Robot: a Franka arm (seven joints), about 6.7 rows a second.
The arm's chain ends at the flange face. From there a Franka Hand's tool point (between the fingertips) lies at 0.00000 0.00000 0.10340 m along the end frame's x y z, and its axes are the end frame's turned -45 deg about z.
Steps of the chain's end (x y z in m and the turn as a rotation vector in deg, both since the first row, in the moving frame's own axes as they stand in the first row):
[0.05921, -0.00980, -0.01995, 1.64, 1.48, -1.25]
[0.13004, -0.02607, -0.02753, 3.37, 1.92, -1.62]
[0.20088, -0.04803, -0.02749, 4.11, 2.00, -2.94]
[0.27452, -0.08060, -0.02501, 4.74, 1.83, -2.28]
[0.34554, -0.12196, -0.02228, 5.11, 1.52, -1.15]
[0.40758, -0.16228, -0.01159, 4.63, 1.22, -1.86]
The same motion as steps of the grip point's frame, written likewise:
[0.05278, 0.03469, -0.02003, 0.11, 2.21, -1.25]
[0.11710, 0.07157, -0.02777, 1.03, 3.74, -1.62]
[0.18372, 0.10519, -0.02782, 1.49, 4.32, -2.94]
[0.25940, 0.13325, -0.02542, 2.06, 4.65, -2.28]
[0.33897, 0.15344, -0.02273, 2.54, 4.69, -1.15]
[0.41034, 0.16899, -0.01195, 2.41, 4.14, -1.86]

